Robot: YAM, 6 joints.
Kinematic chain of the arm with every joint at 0, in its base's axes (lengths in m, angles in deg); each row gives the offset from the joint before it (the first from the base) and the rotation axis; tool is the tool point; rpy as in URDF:
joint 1: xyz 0 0 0.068 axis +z
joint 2: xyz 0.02 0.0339 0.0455 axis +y
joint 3: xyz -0.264 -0.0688 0 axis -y
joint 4: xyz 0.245 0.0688 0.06 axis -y
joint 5: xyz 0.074 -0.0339 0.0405 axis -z
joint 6: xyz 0.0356 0 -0.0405 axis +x
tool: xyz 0 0 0 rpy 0 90 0
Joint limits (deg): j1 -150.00..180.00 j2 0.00..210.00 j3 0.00..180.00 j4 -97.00..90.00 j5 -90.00..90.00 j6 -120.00..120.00
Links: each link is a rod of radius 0.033 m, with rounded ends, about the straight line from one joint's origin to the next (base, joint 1, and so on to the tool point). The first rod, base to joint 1, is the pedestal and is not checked.
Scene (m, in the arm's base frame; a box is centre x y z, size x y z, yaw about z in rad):
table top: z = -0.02
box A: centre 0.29 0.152 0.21 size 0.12 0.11 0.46 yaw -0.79
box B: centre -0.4 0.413 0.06 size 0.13 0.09 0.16 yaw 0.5
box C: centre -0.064 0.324 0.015 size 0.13 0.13 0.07 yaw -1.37
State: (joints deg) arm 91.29 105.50 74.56 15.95 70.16 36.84
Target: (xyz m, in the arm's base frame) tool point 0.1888 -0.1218 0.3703
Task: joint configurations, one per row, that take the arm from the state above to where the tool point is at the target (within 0.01 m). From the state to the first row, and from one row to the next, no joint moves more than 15 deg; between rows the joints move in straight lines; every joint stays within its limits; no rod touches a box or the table.
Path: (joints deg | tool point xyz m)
1: 79.80 93.64 84.56 16.19 62.04 34.10 | 0.0979 0.3666 0.4088
2: 68.32 81.78 94.55 16.42 53.92 31.36 | 0.1342 0.2596 0.5338
3: 56.83 69.92 104.55 16.66 45.79 28.62 | 0.1082 0.1188 0.6272
4: 45.34 58.06 114.55 16.90 37.67 25.88 | 0.0118 -0.0190 0.6728
5: 31.51 58.63 102.16 15.44 46.40 28.07 | 0.0729 0.0144 0.6356
6: 17.68 59.19 89.78 13.99 55.12 30.26 | 0.1350 0.0124 0.5828
7: 3.85 59.75 77.40 12.54 63.85 32.45 | 0.1815 -0.0198 0.5181
8: -9.98 60.31 65.01 11.08 72.57 34.65 | 0.2009 -0.0698 0.4457
9: -23.82 60.87 52.63 9.63 81.30 36.84 | 0.1888 -0.1218 0.3703

